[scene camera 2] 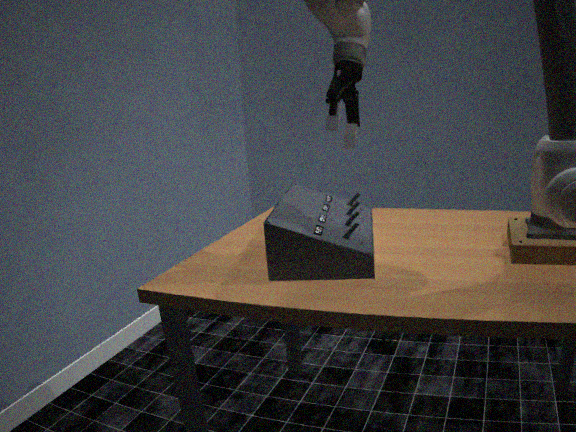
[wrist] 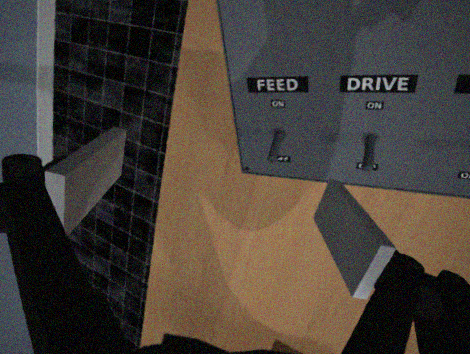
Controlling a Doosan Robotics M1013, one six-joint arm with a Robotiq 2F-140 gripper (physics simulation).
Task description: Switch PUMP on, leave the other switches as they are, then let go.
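Pixels of known places: gripper, fingertip midpoint: (scene camera 2: 340, 139) (wrist: 226, 176); arm's base, origin of the base link: (scene camera 2: 555, 230).
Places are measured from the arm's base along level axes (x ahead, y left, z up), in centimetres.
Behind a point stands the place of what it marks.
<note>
A dark grey sloped switch box (scene camera 2: 320, 260) @(x 59.7, y 35.1, z -0.1 cm) (wrist: 300, 40) @(x 68.1, y 26.9, z 7.3 cm) stands on the table. Several lever switches (scene camera 2: 352, 230) @(x 54.1, y 26.6, z 5.3 cm) in a row show on its slope in the scene view, with labels too small to read. In the wrist view the FEED switch (wrist: 276, 145) @(x 54.9, y 26.0, z 5.6 cm) and the DRIVE switch (wrist: 369, 150) @(x 58.5, y 14.9, z 5.5 cm) tilt down towards their OFF marks. A label cut off at the right edge is unreadable, so PUMP cannot be identified in either view. My gripper (scene camera 2: 341, 131) @(x 57.0, y 23.3, z 27.8 cm) (wrist: 226, 176) @(x 57.0, y 23.3, z 27.8 cm) is open and empty, well above the box, touching nothing.
The wooden table (scene camera 2: 450, 295) @(x 27.0, y 37.8, z -5.4 cm) (wrist: 200, 100) @(x 55.2, y 45.4, z -5.4 cm) carries the box near its left end. The robot's pale base (scene camera 2: 545, 185) @(x 5.6, y 25.7, z 18.0 cm) stands on a wooden block (scene camera 2: 540, 254) @(x 5.0, y 14.4, z -2.6 cm) at the right. A blue-grey wall (scene camera 2: 125, 125) rises at the left, and dark floor tiles (wrist: 145, 65) show beyond the table edge.
</note>
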